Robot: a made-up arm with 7 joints.
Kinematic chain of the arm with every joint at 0, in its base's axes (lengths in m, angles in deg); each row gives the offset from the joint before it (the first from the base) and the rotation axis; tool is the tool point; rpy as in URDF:
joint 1: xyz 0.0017 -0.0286 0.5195 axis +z
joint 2: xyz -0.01 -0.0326 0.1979 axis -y
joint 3: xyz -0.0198 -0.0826 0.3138 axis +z
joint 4: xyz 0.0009 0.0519 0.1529 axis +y
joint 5: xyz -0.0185 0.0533 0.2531 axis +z
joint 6: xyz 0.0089 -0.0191 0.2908 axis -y
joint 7: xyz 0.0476 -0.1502 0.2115 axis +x
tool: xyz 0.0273 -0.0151 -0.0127 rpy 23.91 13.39 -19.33
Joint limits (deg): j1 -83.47..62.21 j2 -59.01..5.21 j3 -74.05..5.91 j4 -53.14..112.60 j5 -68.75..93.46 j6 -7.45..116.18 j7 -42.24..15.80
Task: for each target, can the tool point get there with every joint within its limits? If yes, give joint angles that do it. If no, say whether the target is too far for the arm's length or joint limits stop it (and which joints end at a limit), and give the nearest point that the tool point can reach.
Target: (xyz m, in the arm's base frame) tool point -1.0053 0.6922 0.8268
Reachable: no: joint limits stop it (at a limit: joint 2, joint 3, joint 4, joint 7) | nearest point -0.6239 0.4192 1.2573 | short by 0.637 m
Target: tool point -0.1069 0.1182 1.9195
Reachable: yes | joints -45.45 0.28 -56.94 -3.45 -20.76 42.00 -22.64
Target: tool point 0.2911 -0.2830 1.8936
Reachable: yes | joints 18.19 -2.68 -47.01 11.44 61.17 33.53 -27.03
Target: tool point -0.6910 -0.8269 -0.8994
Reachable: no: too far | nearest point -0.3166 -0.5814 0.2296 | short by 1.214 m
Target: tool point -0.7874 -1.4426 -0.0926
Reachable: no: too far | nearest point -0.4197 -0.9182 0.4541 | short by 0.842 m
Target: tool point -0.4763 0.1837 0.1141
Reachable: no: joint limits stop it (at a limit: joint 1, joint 2, joint 3, joint 4, joint 5, joint 6, joint 7) | nearest point -0.0070 0.3304 0.2363 | short by 0.507 m
